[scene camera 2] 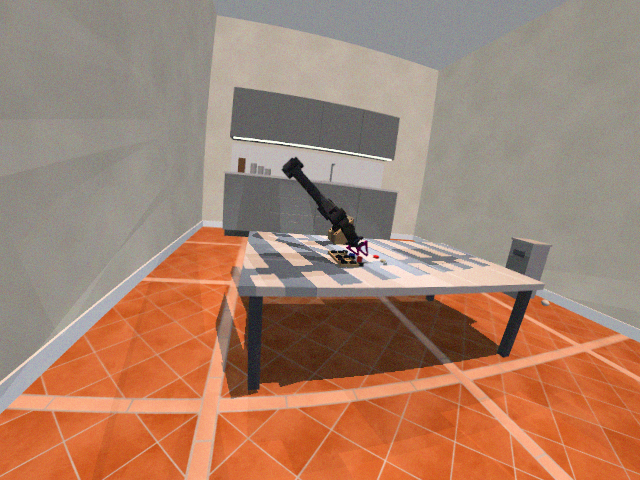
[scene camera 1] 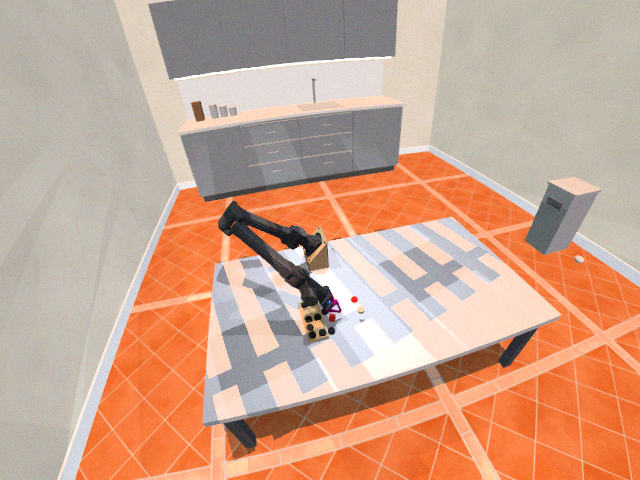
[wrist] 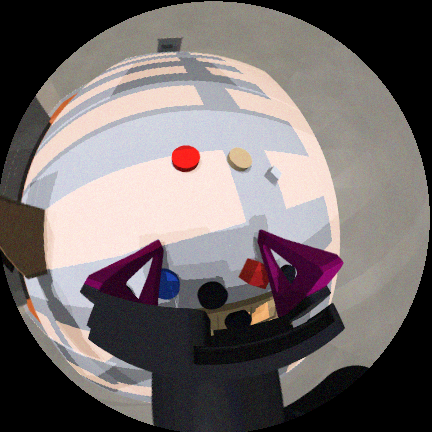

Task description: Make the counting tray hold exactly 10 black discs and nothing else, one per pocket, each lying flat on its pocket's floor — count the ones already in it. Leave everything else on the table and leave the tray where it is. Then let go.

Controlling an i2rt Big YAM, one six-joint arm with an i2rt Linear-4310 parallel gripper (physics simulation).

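The tan counting tray [scene camera 1: 318, 338] [scene camera 2: 349, 265] [wrist: 262, 311] stands on the table, partly hidden by the arm. Several black discs show in its pockets, one of them [scene camera 1: 312, 334] near the front end; the full number is hidden. My gripper [scene camera 1: 333, 305] [wrist: 208, 240] is open and empty above the table beside the tray. In the wrist view a black disc [wrist: 212, 295] lies beside the tray edge, sideways between the two fingers and nearer the gripper body. Another loose black disc [scene camera 1: 331, 330] [wrist: 288, 273] lies beside the tray, seen through the right finger's opening in the wrist view.
A blue disc [wrist: 170, 284] lies by the left finger and a red cube [scene camera 1: 331, 317] [wrist: 254, 273] by the right finger. Farther out lie a red disc [scene camera 1: 354, 299] [wrist: 185, 158], a tan disc [scene camera 1: 360, 310] [wrist: 240, 158] and a small pale cube [wrist: 273, 174].
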